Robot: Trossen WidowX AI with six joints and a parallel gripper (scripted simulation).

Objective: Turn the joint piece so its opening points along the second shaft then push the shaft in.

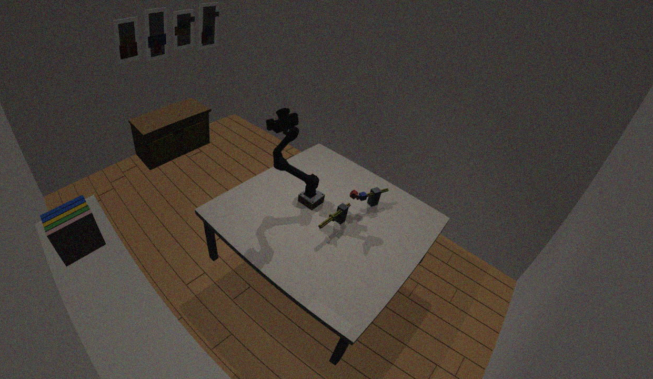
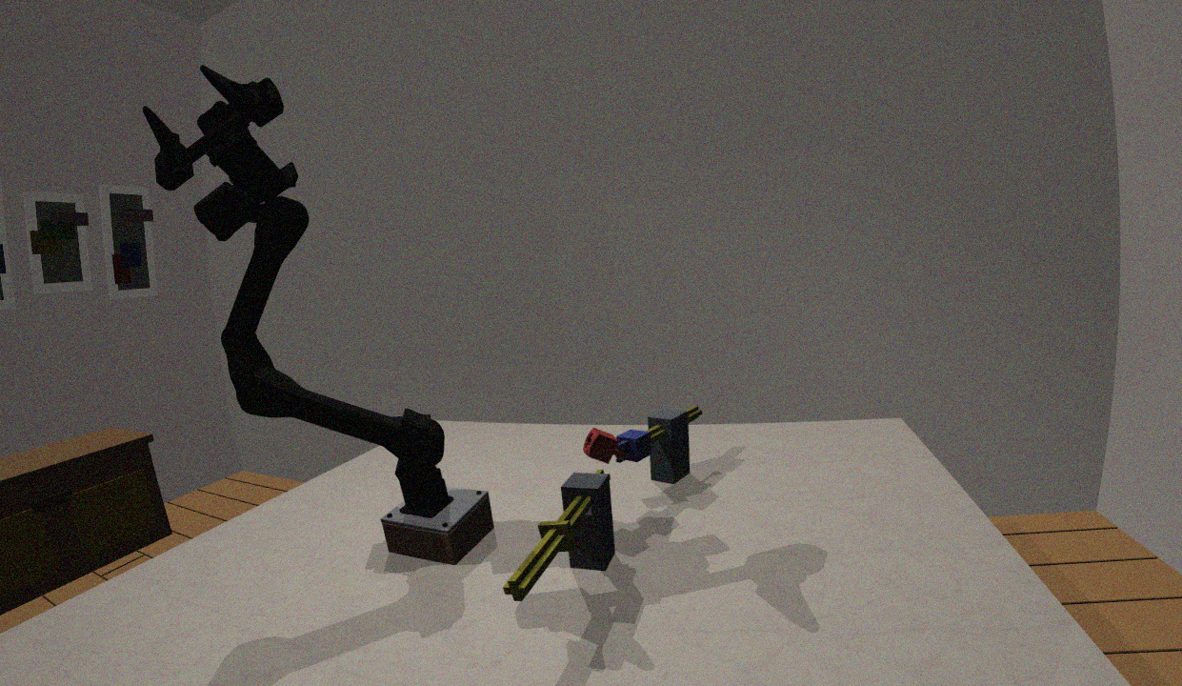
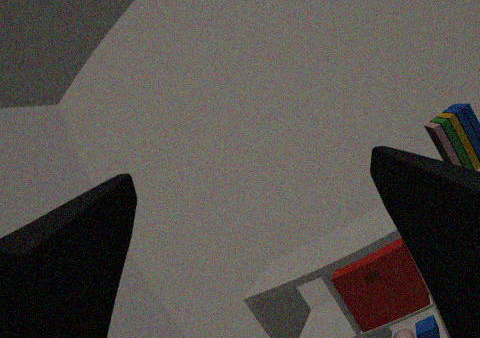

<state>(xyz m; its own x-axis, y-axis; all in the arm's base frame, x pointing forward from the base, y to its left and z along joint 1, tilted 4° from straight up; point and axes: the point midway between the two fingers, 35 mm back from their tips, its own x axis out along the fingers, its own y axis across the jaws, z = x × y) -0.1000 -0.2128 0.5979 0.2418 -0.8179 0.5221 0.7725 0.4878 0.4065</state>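
Right now my gripper tip is 550 mm above the red square joint piece, 460 mm to the right of it and 320 mm short of it.
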